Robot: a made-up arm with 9 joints. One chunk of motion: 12 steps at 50 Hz.
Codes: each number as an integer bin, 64 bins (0 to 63) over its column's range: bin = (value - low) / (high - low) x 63, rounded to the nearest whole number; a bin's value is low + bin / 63 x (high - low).
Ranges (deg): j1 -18..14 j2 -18..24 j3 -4..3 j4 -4..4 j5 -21..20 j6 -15..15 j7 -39..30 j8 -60..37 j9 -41..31
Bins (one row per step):
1: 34 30 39 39 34 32 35 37 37
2: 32 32 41 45 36 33 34 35 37
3: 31 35 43 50 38 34 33 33 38
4: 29 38 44 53 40 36 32 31 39
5: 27 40 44 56 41 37 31 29 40
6: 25 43 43 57 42 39 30 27 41
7: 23 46 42 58 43 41 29 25 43
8: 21 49 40 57 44 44 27 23 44
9: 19 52 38 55 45 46 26 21 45
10: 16 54 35 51 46 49 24 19 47
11: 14 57 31 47 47 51 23 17 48
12: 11 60 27 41 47 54 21 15 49
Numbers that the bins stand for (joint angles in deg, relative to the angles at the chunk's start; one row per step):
1: -0.73 2.00 0.33 0.95 1.13 0.24 -0.67 -3.03 1.29
2: -1.75 3.33 0.56 1.71 2.43 0.71 -1.76 -6.11 1.29
3: -2.25 5.33 0.78 2.35 3.73 1.19 -2.86 -9.19 2.43
4: -3.27 7.33 0.89 2.73 5.03 2.14 -3.95 -12.27 3.57
5: -4.29 8.67 0.89 3.11 5.68 2.62 -5.05 -15.35 4.71
6: -5.30 10.67 0.78 3.24 6.33 3.57 -6.14 -18.43 5.86
7: -6.32 12.67 0.67 3.37 6.98 4.52 -7.24 -21.51 8.14
8: -7.33 14.67 0.44 3.24 7.63 5.95 -9.43 -24.59 9.29
9: -8.35 16.67 0.22 2.98 8.29 6.90 -10.52 -27.67 10.43
10: -9.87 18.00 -0.11 2.48 8.94 8.33 -12.71 -30.75 12.71
11: -10.89 20.00 -0.56 1.97 9.59 9.29 -13.81 -33.83 13.86
12: -12.41 22.00 -1.00 1.21 9.59 10.71 -16.00 -36.90 15.00

